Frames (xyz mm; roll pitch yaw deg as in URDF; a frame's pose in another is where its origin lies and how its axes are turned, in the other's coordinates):
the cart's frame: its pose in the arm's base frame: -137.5 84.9 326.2 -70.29 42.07 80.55
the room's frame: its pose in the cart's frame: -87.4 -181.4 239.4 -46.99 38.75 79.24
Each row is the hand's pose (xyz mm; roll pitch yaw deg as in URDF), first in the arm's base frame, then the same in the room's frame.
Working: the arm's base frame: its pose in the room's frame: 640.2 -53.7 -198.5 -73.48 52.62 66.55

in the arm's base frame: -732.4 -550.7 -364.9 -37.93 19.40 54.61
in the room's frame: 1062.1 -353.8 641.1 77.49 69.87 -96.58
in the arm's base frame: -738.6 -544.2 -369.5 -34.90 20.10 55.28
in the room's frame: 1060.5 -363.8 641.4 81.24 69.00 -95.56
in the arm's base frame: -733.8 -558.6 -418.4 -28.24 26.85 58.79
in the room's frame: 1108.4 -381.5 637.5 95.95 62.80 -85.23
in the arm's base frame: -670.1 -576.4 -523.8 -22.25 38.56 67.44
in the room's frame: 1217.1 -397.6 579.1 105.13 50.02 -75.82
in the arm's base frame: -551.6 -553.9 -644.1 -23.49 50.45 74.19
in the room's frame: 1328.0 -415.6 451.1 105.40 38.87 -66.91
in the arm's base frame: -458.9 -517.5 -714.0 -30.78 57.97 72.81
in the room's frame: 1385.1 -426.5 344.2 103.82 34.45 -59.25
